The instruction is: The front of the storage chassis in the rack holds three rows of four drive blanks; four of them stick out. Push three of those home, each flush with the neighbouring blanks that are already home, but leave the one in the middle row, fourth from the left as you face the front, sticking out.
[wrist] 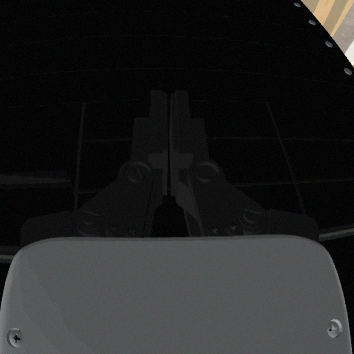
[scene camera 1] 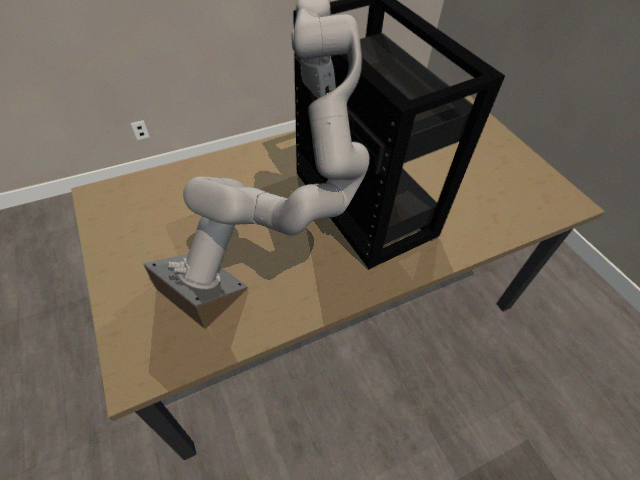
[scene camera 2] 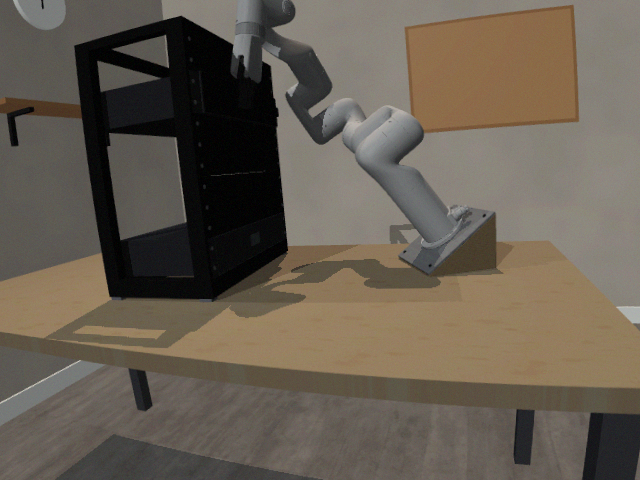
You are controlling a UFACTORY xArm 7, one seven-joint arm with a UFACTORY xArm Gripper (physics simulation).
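Frame: origin at the arm's base, x ahead, y left, z up, level; centimetres.
Where they show: gripper, fingertip midpoint: [wrist: 167, 112] [scene camera 2: 245, 108]; arm's base, origin of the base link: [scene camera 1: 198, 276] [scene camera 2: 442, 233].
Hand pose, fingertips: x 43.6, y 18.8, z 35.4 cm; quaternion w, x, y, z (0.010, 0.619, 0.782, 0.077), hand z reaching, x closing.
Things, the pixels of their centre, and the offset from my fingertips. "*": a spot on its surface instead. Level surfaces: height alone.
- storage chassis, surface spot: [wrist: 240, 162] * dx +0.9, dy +3.9, dz +2.0 cm
- faint lighter bar, surface spot: [wrist: 35, 179] * dx +1.4, dy -5.9, dz +3.2 cm
- wooden table, its level: dz -43.2 cm
- unit with a small panel, surface spot: [scene camera 2: 254, 238] * dx +3.6, dy -3.3, dz -33.5 cm
The storage chassis [wrist: 240, 162] sits high in the black rack [scene camera 1: 400, 186] [scene camera 2: 188, 170]; its dark front shows in the wrist view with thin lines between the drive blanks. A faint lighter bar [wrist: 35, 179], perhaps the edge of a blank that sticks out, shows at the left of the wrist view. My gripper [wrist: 167, 112] [scene camera 2: 245, 105] is shut and empty, with its fingertips pointing at the chassis front. Whether the tips touch a blank is too dark to tell. In scene camera 1 the arm hides the fingers. Which blanks stick out or are flush cannot be made out.
The rack stands on the wooden table [scene camera 1: 268, 330] [scene camera 2: 413, 330]. Its right-hand post carries a row of screws [wrist: 328, 44]. Lower in the rack is another unit with a small panel [scene camera 2: 254, 238]. The arm's wedge base [scene camera 1: 206, 304] [scene camera 2: 473, 253] stands in front of the rack.
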